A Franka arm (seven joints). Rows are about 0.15 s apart.
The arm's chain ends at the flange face. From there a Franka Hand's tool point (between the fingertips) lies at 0.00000 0.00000 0.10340 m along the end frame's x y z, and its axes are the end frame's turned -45 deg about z.
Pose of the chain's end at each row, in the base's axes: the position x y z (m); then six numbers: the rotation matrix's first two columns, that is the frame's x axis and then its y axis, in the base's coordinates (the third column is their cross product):
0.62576 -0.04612 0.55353 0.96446 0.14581 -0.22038 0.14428 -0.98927 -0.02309
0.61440 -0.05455 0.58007 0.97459 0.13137 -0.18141 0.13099 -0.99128 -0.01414
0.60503 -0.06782 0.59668 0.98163 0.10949 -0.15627 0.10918 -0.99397 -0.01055
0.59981 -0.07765 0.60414 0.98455 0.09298 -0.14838 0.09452 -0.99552 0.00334
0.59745 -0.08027 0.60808 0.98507 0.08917 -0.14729 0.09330 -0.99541 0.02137
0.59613 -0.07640 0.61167 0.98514 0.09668 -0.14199 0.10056 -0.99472 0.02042
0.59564 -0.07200 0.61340 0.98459 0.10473 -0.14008 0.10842 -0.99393 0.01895
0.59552 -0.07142 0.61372 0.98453 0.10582 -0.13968 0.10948 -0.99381 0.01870
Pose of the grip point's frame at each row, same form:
0.60287 -0.04711 0.45270 0.57995 0.80262 -0.13951 0.78400 -0.59642 -0.17216
0.59561 -0.05558 0.47840 0.59652 0.79383 -0.11828 0.78176 -0.60805 -0.13827
0.58885 -0.06851 0.49456 0.61692 0.78026 -0.10304 0.77132 -0.62542 -0.11796
0.58457 -0.07944 0.50188 0.62935 0.76969 -0.10728 0.76302 -0.63819 -0.10256
0.58249 -0.08387 0.50583 0.63058 0.76691 -0.11926 0.76252 -0.64081 -0.08904
0.58173 -0.07996 0.50934 0.62549 0.77174 -0.11484 0.76771 -0.63501 -0.08596
0.58145 -0.07550 0.51104 0.61955 0.77687 -0.11245 0.77287 -0.62876 -0.08565
0.58137 -0.07490 0.51135 0.61875 0.77756 -0.11199 0.77358 -0.62790 -0.08555

